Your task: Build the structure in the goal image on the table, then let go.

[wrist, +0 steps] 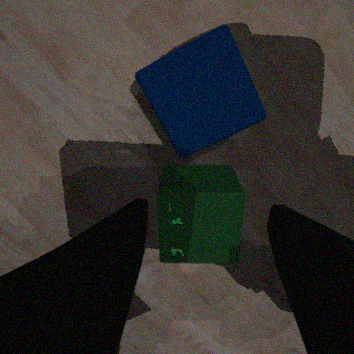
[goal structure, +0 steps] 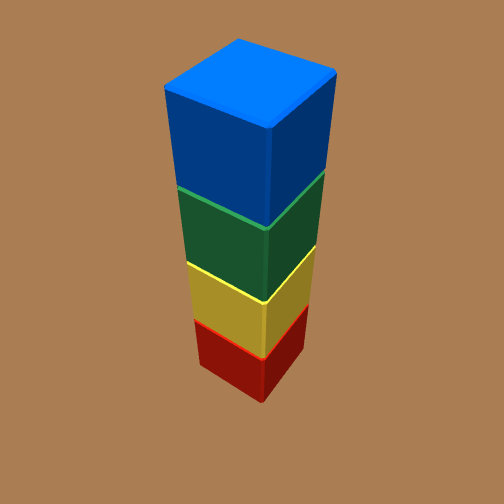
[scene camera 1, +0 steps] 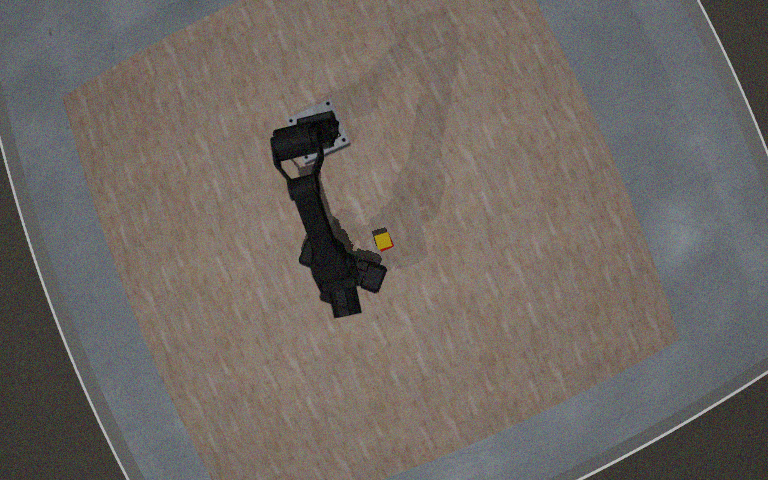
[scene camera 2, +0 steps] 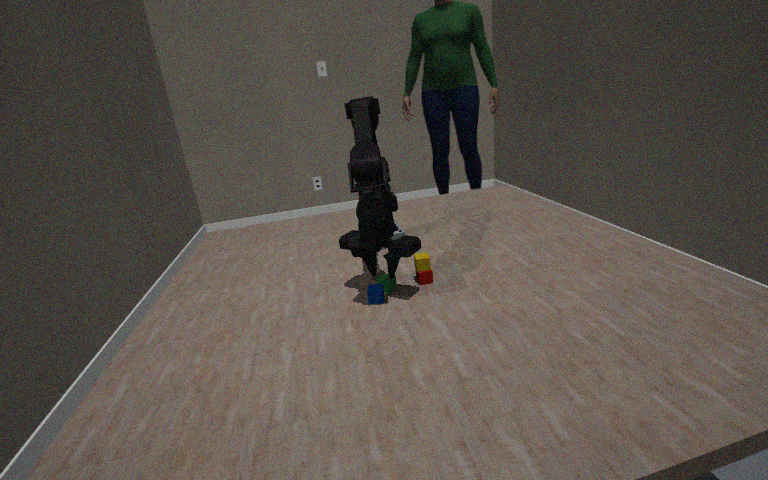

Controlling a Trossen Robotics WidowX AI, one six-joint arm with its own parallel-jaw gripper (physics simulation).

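A green cube stands on the table between my fingertips, with a gap on each side in the wrist view. My gripper is open, pointing down, its tips low by the green cube; the arm hides the fingers in scene camera 1. A blue cube lies close to the green cube, turned at an angle to it. Whether the two touch is unclear. A yellow cube sits on top of a red cube beside the gripper. The arm hides the green and blue cubes in scene camera 1.
The arm's base plate is on the wood-patterned table. The yellow and red stack stands a short way to the right of the gripper in scene camera 2. A person in a green top stands behind the table.
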